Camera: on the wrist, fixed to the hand. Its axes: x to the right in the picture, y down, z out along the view.
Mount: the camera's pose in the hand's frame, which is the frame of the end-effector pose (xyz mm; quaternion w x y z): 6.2 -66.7 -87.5 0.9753 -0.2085 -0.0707 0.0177
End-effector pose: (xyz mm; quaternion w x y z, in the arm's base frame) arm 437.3 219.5 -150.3 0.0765 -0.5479 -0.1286 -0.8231
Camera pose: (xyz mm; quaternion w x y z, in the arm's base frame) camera 339.9 257.4 -185.2 0.0341 0.6108 -0.0505 0.7895
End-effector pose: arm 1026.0 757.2 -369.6 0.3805 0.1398 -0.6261 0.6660
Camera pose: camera 1092.7 836.6 -332.4 0.3442 0.0930 -0.7789 0.5159
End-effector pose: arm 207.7 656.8 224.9 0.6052 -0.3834 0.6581 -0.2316
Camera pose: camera 137.6 598.1 286.4 0.5609 -0.5048 0.6541 -0.0508
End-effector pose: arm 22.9 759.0 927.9 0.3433 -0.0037 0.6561 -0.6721
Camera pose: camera -52.1 826.6 972.0 0.3923 -0.1111 0.7558 -0.5124
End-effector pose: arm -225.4 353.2 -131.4 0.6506 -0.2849 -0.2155 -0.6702
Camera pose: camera -300.6 294.9 -187.0 0.5717 -0.4647 -0.1114 -0.6669
